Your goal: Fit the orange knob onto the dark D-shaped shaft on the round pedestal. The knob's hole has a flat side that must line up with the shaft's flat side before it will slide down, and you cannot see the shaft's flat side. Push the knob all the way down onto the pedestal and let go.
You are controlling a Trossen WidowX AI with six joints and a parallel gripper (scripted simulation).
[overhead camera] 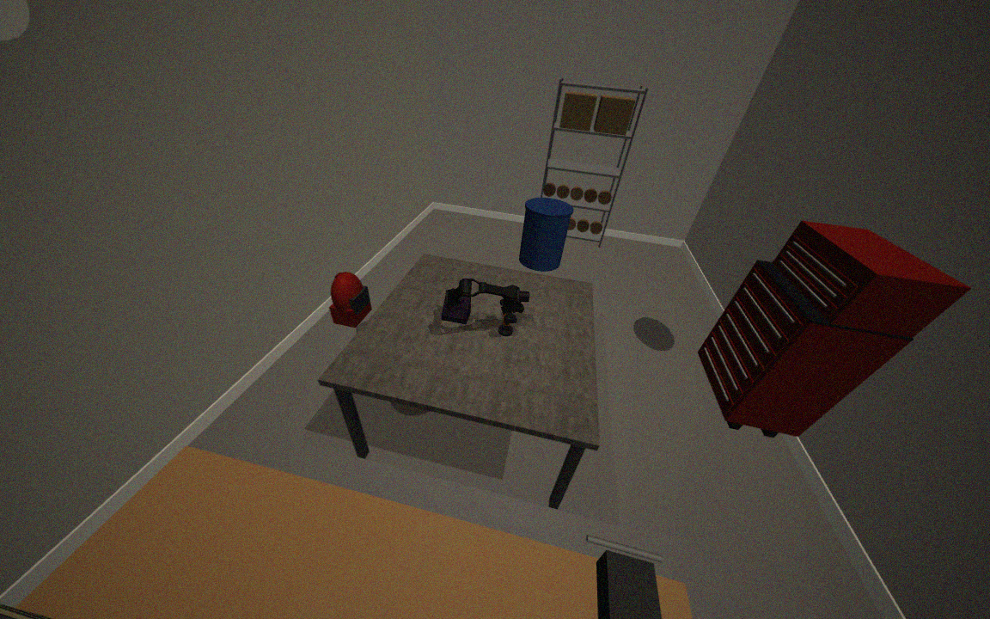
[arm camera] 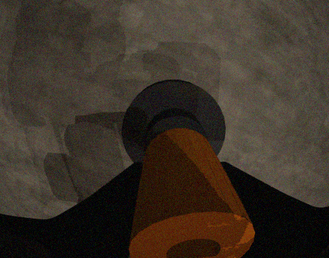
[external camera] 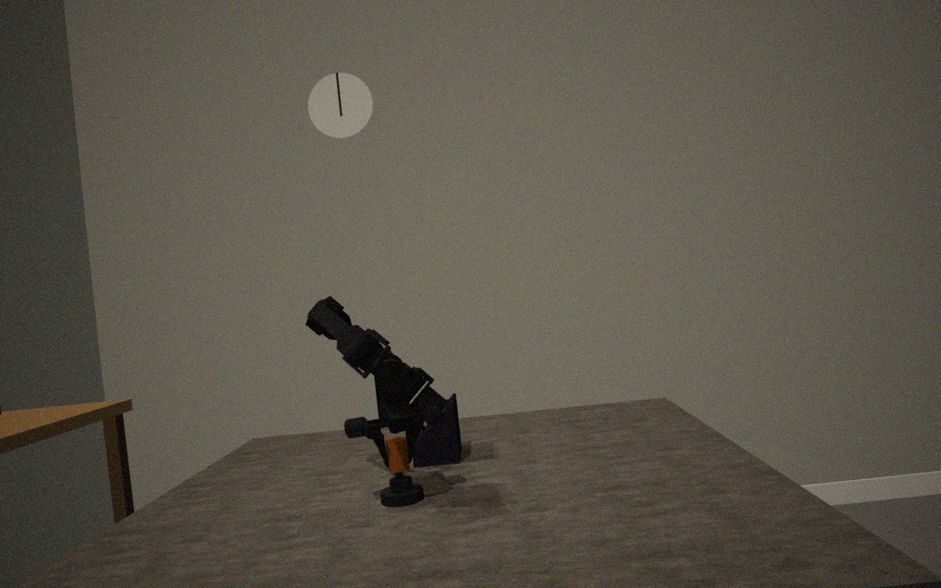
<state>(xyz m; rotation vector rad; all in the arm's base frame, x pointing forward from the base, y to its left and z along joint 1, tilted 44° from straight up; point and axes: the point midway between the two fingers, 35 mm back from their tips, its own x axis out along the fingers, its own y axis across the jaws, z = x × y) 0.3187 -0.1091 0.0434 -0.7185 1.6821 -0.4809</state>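
Now: gripper tip 2 cm below the orange knob. The rest, counted from my gripper tip: dark round pedestal: 4 cm below.
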